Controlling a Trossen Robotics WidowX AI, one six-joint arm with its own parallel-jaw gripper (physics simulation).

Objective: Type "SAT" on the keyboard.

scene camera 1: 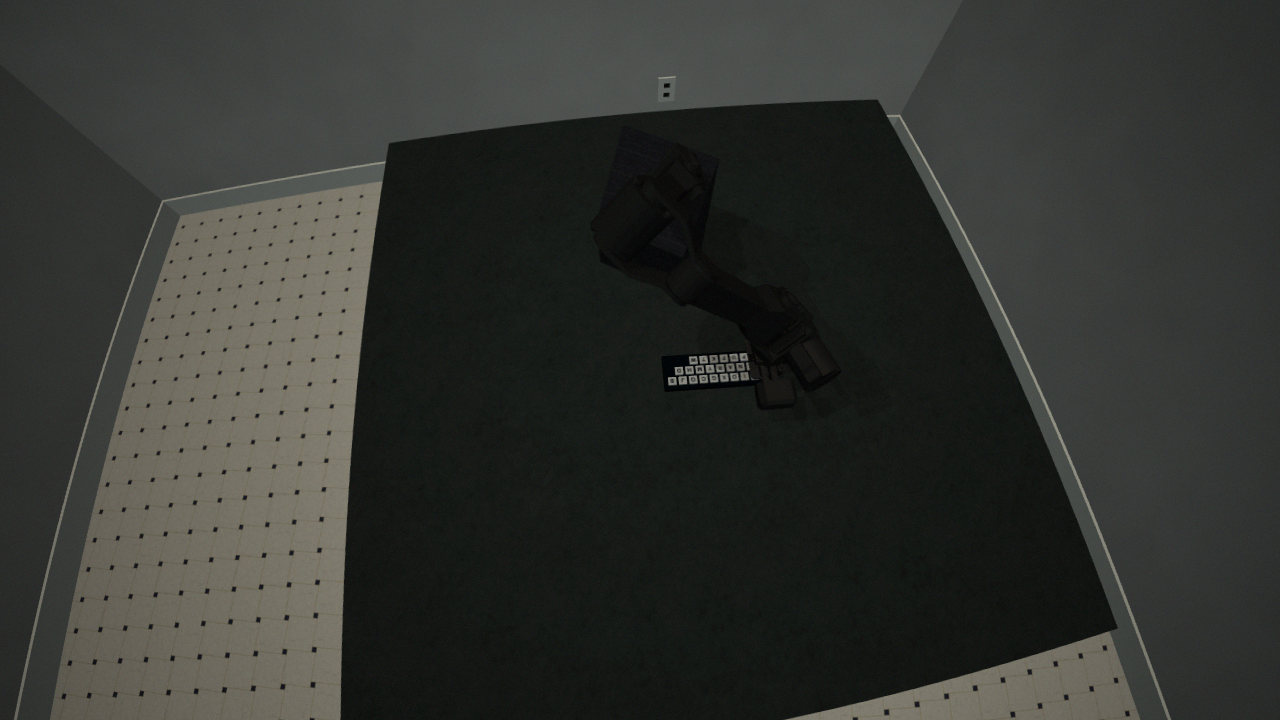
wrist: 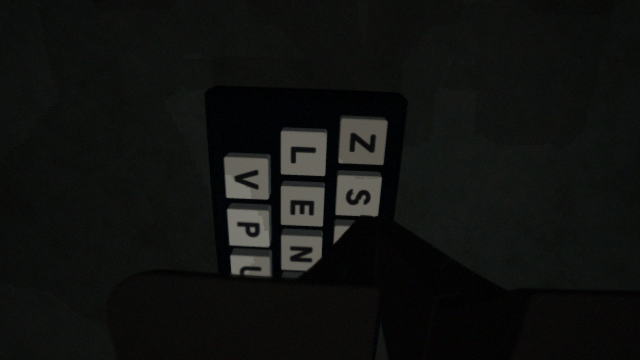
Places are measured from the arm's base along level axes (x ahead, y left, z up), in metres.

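Where they show: gripper, fingertip midpoint: (scene camera 1: 755, 373) (wrist: 371, 230); arm's base at its link origin: (scene camera 1: 682, 176).
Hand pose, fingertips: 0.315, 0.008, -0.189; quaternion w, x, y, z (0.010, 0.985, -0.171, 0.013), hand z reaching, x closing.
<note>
Each offset is from my fingertips to the centre of the thing, as dx, dy, dz. Level surfaces: height alone.
A black keyboard @[-0.043, -0.052, -0.025] (scene camera 1: 665, 371) (wrist: 245, 117) with rows of white letter keys lies on the dark table. In the wrist view its end shows the keys Z @[+0.005, +0.023, -0.019] (wrist: 363, 141), S @[-0.002, +0.005, -0.019] (wrist: 358, 194), L @[-0.015, +0.025, -0.019] (wrist: 303, 152), E @[-0.021, +0.007, -0.019] (wrist: 302, 204), N @[-0.028, -0.011, -0.019] (wrist: 301, 251), V @[-0.036, +0.022, -0.019] (wrist: 247, 176) and P @[-0.042, +0.004, -0.019] (wrist: 249, 226). A U key is partly covered. My gripper (wrist: 371, 230) is shut and empty. Its tip appears at the lower edge of the S key and covers most of the key beside it; contact cannot be told. The A and T keys cannot be made out in the wrist view.
The dark table @[dz -0.034] (scene camera 1: 537, 537) extends around the keyboard. My arm (scene camera 1: 729, 300) reaches from its base (scene camera 1: 626, 147) at the back over the keyboard's right end. Grey walls stand behind and to the right, and a tiled floor (scene camera 1: 223, 402) lies to the left.
</note>
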